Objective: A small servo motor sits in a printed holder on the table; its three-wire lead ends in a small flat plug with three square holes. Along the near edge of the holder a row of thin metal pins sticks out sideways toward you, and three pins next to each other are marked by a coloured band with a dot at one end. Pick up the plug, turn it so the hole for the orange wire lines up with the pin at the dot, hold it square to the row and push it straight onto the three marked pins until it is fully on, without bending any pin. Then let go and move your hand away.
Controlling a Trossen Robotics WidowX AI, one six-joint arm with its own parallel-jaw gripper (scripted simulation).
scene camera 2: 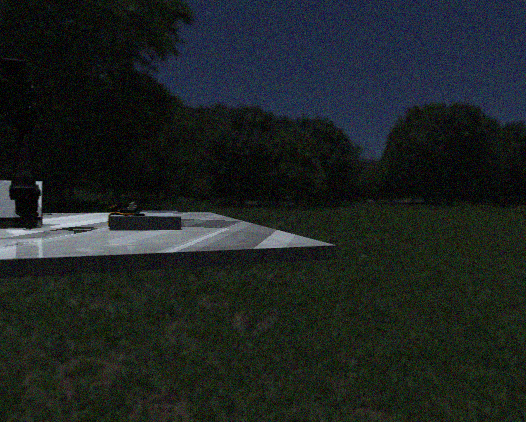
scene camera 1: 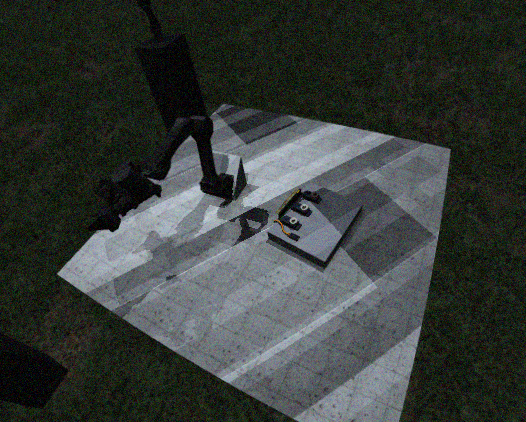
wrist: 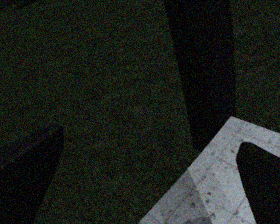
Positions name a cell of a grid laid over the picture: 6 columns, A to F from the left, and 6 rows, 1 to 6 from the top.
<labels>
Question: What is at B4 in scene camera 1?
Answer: The gripper.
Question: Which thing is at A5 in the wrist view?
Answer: The gripper.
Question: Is the gripper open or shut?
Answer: Open.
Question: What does the gripper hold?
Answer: Nothing.
</labels>
